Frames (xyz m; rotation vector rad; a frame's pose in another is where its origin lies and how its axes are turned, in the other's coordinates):
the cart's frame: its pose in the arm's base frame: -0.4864 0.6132 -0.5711 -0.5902 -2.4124 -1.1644
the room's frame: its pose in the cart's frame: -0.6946 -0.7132 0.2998 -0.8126 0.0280 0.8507
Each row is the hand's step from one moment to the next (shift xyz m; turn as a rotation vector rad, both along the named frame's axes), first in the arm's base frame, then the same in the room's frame.
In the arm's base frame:
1: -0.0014 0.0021 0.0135 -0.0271 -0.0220 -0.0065
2: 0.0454 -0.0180 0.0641 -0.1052 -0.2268 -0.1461
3: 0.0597 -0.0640 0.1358 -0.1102 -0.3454 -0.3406
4: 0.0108 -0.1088 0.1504 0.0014 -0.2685 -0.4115
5: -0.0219 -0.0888 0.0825 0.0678 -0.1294 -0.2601
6: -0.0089 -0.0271 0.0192 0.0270 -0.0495 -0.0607
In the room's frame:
1: 0.0136 0.0013 -0.0007 -0.0071 -0.0160 -0.0309
2: 0.0496 0.0634 -0.0039 -0.1776 -0.0335 -0.2262
3: 0.1047 0.1134 -0.0477 -0.3916 -0.0375 -0.3045
4: 0.1158 0.0933 -0.1116 -0.4589 0.0094 -0.1754
5: 0.0610 0.0392 -0.0996 -0.2911 0.0473 -0.0446
6: 0.0132 0.0085 -0.0306 -0.0744 0.0289 -0.0221

